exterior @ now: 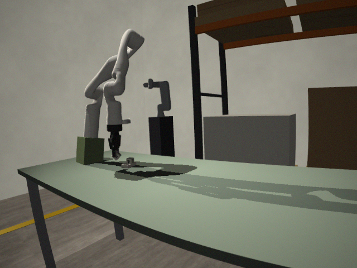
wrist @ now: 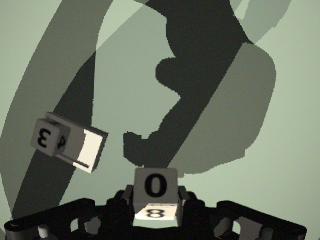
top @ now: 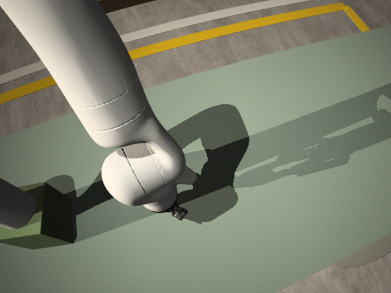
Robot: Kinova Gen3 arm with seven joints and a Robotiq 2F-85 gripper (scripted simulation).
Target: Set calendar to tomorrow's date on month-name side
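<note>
Now: the white tray 5 cm behind my hand, 10 cm to the left of it and 8 cm below it. The rest, counted from my hand: white cube (1 cm below).
</note>
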